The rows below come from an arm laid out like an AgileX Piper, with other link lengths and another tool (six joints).
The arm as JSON. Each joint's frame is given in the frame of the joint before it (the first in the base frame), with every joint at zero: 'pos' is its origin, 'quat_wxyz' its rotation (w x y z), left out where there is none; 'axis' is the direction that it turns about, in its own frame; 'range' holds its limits. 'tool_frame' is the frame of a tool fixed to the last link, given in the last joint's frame.
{
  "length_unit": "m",
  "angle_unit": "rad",
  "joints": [
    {
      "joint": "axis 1",
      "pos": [
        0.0,
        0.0,
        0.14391
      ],
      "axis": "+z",
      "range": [
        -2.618,
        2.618
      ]
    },
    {
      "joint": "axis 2",
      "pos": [
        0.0,
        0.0,
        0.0
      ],
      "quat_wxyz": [
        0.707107,
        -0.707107,
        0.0,
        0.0
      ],
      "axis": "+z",
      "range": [
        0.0,
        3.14
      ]
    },
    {
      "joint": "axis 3",
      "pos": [
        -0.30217,
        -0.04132,
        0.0
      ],
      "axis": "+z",
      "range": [
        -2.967,
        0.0
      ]
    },
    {
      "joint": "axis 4",
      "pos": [
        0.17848,
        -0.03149,
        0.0
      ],
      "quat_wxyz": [
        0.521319,
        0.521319,
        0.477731,
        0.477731
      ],
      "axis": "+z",
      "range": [
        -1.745,
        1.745
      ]
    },
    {
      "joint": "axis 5",
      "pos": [
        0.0,
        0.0,
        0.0
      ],
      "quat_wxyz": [
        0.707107,
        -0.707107,
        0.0,
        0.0
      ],
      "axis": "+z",
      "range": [
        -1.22,
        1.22
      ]
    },
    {
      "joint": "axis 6",
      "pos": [
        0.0,
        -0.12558,
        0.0
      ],
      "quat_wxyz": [
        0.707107,
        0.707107,
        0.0,
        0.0
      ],
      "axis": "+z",
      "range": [
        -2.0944,
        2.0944
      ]
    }
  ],
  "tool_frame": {
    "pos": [
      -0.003,
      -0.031,
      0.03
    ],
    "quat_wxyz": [
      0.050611,
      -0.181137,
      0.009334,
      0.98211
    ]
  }
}
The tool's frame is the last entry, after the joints.
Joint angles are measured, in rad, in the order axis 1, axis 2, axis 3, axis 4, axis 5, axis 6. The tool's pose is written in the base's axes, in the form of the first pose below.
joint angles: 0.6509, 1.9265, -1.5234, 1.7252, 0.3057, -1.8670
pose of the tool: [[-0.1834 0.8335 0.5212 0.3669], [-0.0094 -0.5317 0.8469 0.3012], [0.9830 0.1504 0.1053 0.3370], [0 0 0 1]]
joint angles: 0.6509, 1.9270, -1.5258, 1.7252, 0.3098, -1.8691
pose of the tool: [[-0.1862 0.8353 0.5172 0.3667], [-0.0115 -0.5282 0.8490 0.3018], [0.9824 0.1522 0.1080 0.3377], [0 0 0 1]]
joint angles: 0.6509, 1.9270, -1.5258, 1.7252, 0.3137, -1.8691
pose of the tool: [[-0.1860 0.8373 0.5141 0.3663], [-0.0135 -0.5254 0.8508 0.3023], [0.9825 0.1513 0.1090 0.3378], [0 0 0 1]]
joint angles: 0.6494, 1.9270, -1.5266, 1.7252, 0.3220, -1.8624
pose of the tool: [[-0.1807 0.8405 0.5107 0.3659], [-0.0212 -0.5225 0.8524 0.3027], [0.9833 0.1432 0.1122 0.3381], [0 0 0 1]]
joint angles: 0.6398, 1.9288, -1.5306, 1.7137, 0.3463, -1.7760
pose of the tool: [[-0.1186 0.8448 0.5217 0.3665], [-0.0668 -0.5310 0.8447 0.3017], [0.9907 0.0653 0.1195 0.3365], [0 0 0 1]]
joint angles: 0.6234, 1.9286, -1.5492, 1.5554, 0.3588, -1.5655
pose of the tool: [[-0.0520 0.8409 0.5386 0.3687], [-0.0690 -0.5411 0.8381 0.2967], [0.9963 0.0064 0.0862 0.3329], [0 0 0 1]]
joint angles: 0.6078, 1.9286, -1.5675, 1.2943, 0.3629, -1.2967
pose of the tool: [[0.0022 0.8286 0.5599 0.3719], [-0.0151 -0.5598 0.8285 0.2880], [0.9999 -0.0102 0.0113 0.3245], [0 0 0 1]]
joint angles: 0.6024, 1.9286, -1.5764, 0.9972, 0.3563, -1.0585
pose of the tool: [[0.0095 0.8146 0.5800 0.3752], [0.0889 -0.5784 0.8109 0.2778], [0.9960 0.0438 -0.0780 0.3150], [0 0 0 1]]
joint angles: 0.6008, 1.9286, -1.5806, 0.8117, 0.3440, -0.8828
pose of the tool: [[0.0254 0.7905 0.6119 0.3786], [0.1343 -0.6093 0.7815 0.2697], [0.9906 0.0624 -0.1216 0.3103], [0 0 0 1]]
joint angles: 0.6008, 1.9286, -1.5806, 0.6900, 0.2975, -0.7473
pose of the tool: [[0.0246 0.7503 0.6607 0.3844], [0.1378 -0.6571 0.7411 0.2621], [0.9901 0.0728 -0.1196 0.3110], [0 0 0 1]]
